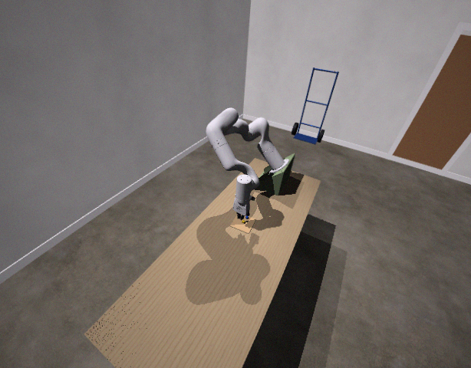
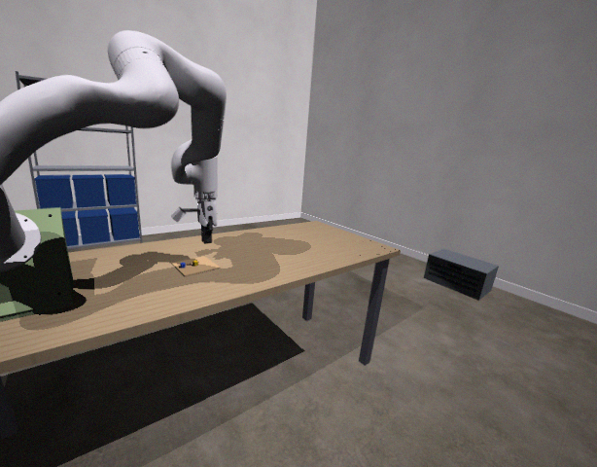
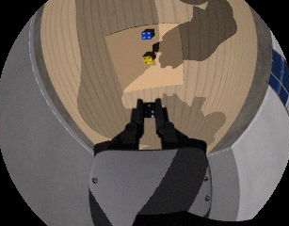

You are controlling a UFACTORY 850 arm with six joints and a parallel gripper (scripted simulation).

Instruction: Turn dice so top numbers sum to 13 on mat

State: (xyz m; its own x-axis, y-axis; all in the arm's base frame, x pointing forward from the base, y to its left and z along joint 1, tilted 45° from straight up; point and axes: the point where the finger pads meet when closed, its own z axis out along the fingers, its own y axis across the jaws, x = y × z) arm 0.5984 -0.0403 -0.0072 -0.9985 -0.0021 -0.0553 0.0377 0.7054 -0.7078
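Right now my hand is 10 cm above the yellow die and 5 cm past it. Round my hand: black die (1 cm below); then blue die (10 cm below, 10 cm behind); then tan mat (11 cm below, 5 cm behind).
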